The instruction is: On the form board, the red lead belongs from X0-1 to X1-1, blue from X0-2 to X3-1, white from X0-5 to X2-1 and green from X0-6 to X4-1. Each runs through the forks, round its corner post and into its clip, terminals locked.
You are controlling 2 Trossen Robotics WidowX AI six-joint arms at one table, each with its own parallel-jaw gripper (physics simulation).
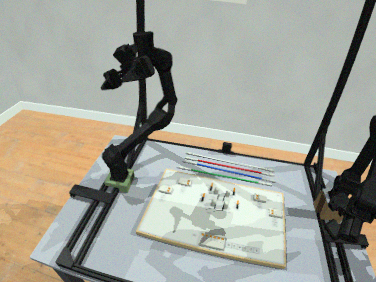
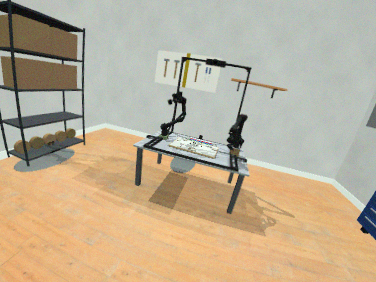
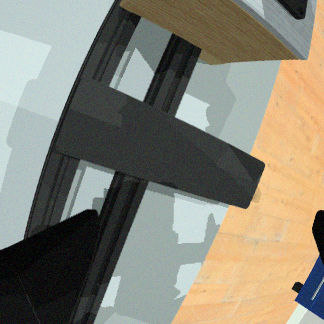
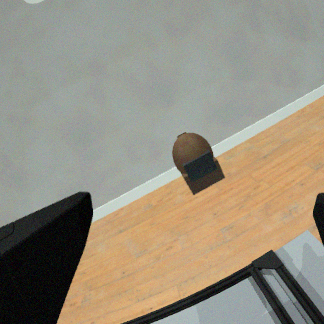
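Observation:
My left gripper [image 3: 212, 223] is open and holds nothing. My right gripper [image 1: 111, 85] is open, and my right gripper holds nothing; I see the right gripper [image 4: 209, 205] here as well. A form board [image 1: 253, 236] is there for me to see too.

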